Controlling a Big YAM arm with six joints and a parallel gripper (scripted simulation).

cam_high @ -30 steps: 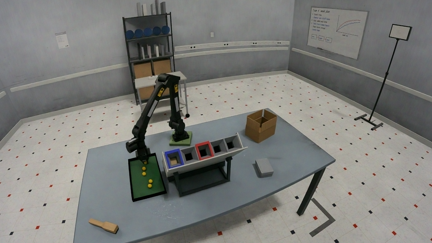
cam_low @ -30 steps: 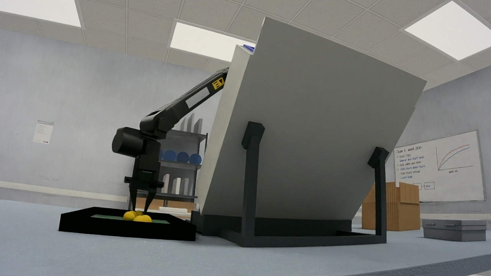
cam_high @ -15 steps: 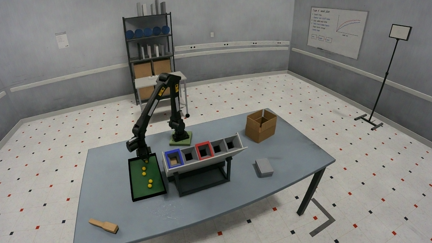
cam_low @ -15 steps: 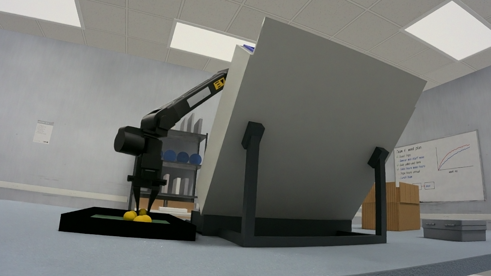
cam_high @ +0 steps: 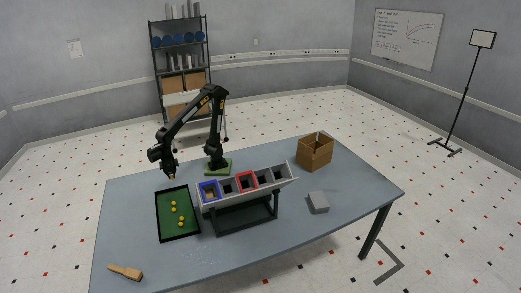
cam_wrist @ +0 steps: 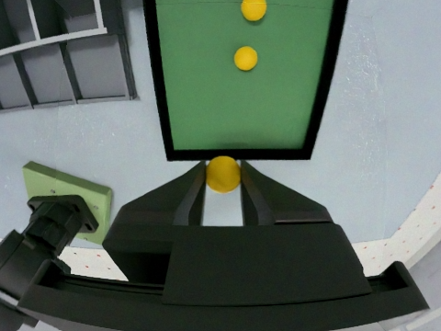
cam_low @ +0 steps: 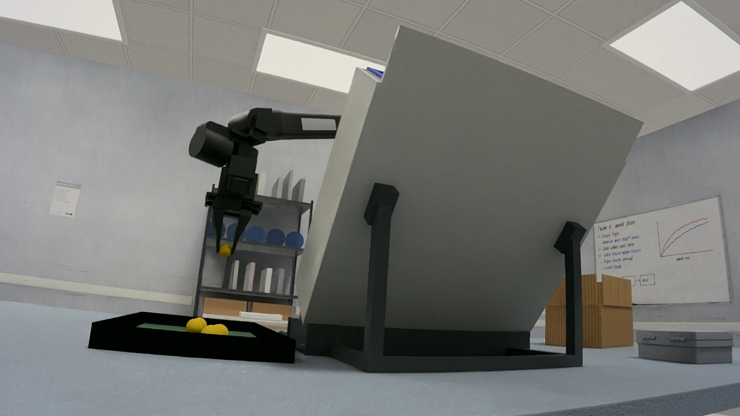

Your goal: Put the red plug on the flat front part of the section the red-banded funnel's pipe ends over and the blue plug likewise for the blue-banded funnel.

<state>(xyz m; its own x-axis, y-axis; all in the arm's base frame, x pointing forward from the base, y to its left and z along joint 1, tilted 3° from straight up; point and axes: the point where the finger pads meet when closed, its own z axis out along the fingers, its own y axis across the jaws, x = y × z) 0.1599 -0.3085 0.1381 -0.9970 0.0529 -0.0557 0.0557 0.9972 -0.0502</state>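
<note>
Right now my hand is 400 mm short of the red band, 280 mm to the right of it and 170 mm below it. The rest, counted from my hand: blue band (400 mm ahead, 130 mm to the left, 170 mm above); cover (260 mm ahead, 290 mm to the left, 60 mm above); green tray (120 mm ahead, 40 mm to the right, 140 mm below).
</note>
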